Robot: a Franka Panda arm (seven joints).
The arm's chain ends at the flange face. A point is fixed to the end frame.
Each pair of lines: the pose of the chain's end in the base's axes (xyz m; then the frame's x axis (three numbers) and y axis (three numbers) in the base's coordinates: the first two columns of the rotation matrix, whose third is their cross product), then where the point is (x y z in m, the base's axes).
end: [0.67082, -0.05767, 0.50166, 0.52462, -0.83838, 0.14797, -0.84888, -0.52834, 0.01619]
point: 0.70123 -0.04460 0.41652
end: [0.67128, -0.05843, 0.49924, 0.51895, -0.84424, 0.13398, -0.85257, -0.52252, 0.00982]
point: 0.70162 -0.04427 0.41425
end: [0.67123, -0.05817, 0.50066, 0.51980, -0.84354, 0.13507, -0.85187, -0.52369, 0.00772]
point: 0.70175 -0.04395 0.41575
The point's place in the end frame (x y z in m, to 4 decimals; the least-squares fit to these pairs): -0.0076 -0.0341 0.0844
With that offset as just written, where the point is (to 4 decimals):
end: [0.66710, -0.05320, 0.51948, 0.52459, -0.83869, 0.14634, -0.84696, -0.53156, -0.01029]
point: 0.6993 -0.0387 0.4352
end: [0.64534, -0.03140, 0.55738, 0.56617, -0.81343, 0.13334, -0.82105, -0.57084, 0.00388]
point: 0.6752 -0.0152 0.4726
